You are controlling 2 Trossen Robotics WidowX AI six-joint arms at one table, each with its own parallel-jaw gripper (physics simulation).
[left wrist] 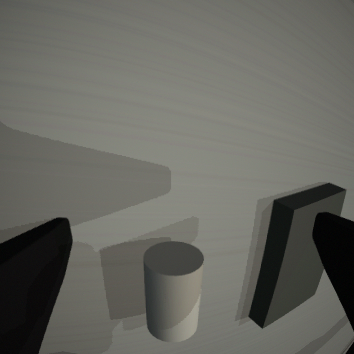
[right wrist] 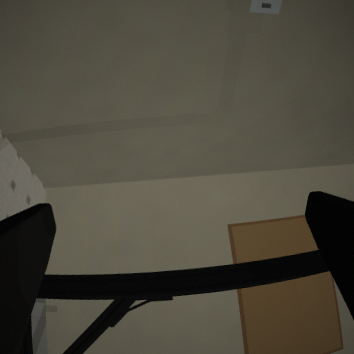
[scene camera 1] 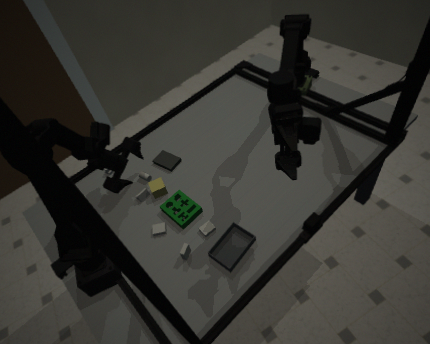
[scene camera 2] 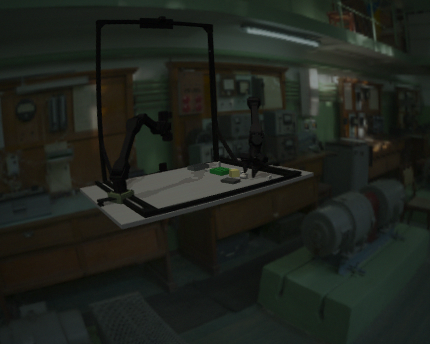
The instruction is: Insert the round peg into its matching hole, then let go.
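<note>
The round peg (scene camera 1: 145,176) (left wrist: 173,300) is a pale cylinder lying on its side on the table. The green board (scene camera 1: 197,212) (scene camera 2: 219,171) with its shaped holes lies apart from it, beyond a yellow block (scene camera 1: 157,187) (scene camera 2: 234,173). My left gripper (scene camera 1: 136,171) (scene camera 2: 249,174) (left wrist: 196,229) is open and empty above the table, close to the peg; in the left wrist view the peg shows below the line between the fingertips. My right gripper (scene camera 1: 295,164) (scene camera 2: 166,126) (right wrist: 182,211) is open and empty, raised high, far from the board.
A dark slab (scene camera 1: 167,160) (scene camera 2: 230,180) (left wrist: 305,250) lies near the peg. Another pale peg (scene camera 1: 140,194) lies beside the yellow block. Pale pieces (scene camera 1: 159,228) (scene camera 1: 207,228) (scene camera 1: 185,250) lie around the board. A dark tray (scene camera 1: 245,257) lies beyond them. A black frame (scene camera 1: 185,102) edges the table.
</note>
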